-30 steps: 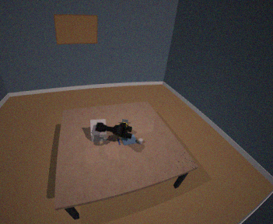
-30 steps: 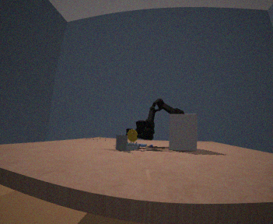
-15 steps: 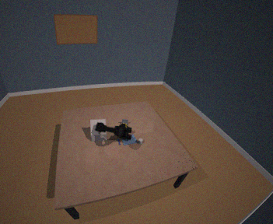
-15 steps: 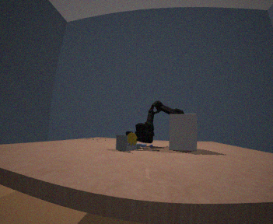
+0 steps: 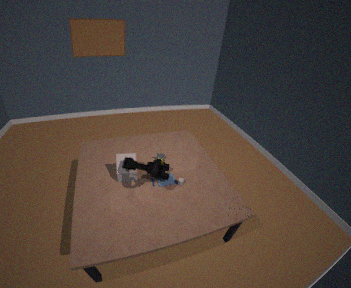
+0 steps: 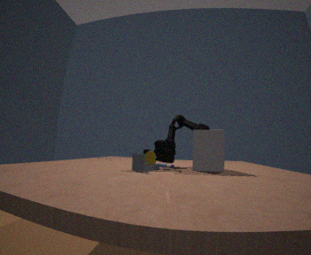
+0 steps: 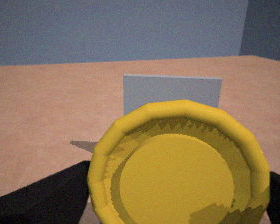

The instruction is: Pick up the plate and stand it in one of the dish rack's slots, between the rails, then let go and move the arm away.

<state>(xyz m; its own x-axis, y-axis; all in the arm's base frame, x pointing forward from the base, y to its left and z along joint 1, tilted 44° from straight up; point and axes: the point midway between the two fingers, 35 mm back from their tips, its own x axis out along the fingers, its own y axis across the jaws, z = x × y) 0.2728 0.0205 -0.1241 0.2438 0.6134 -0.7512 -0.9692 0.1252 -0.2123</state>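
The yellow plate is 10 mm to the right of my gripper tip. The rest, counted from my gripper tip: white cylinder (240 mm to the right, 150 mm ahead, 30 mm below); light blue mat (180 mm to the right, 50 mm below, 40 mm ahead).
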